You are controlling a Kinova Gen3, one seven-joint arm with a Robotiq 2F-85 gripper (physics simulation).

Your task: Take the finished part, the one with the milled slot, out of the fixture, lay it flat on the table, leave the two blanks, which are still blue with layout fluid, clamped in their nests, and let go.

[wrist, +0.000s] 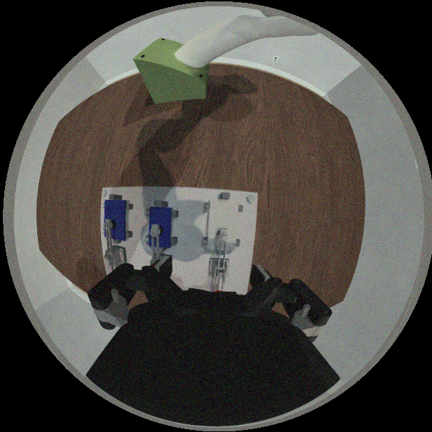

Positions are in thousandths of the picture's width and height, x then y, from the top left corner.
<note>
In view: the gripper (490, 626), a finished part (517, 494) and a blue blank (365, 499).
</note>
